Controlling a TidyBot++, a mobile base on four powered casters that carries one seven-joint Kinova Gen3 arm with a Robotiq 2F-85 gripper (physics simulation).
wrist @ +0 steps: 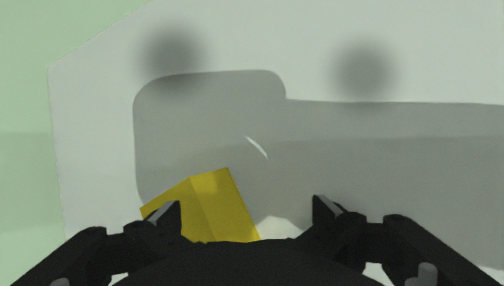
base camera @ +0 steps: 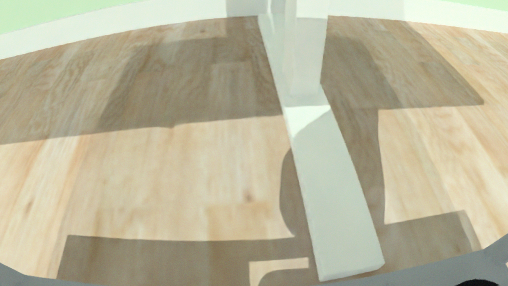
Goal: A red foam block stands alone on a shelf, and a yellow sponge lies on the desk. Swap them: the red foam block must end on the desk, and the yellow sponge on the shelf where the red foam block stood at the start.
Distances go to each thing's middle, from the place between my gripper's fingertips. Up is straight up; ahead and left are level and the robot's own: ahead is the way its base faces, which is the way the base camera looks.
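The yellow sponge (wrist: 212, 209) is what I see, 10 mm below my hand, 40 mm ahead of it and 30 mm to the left of it.
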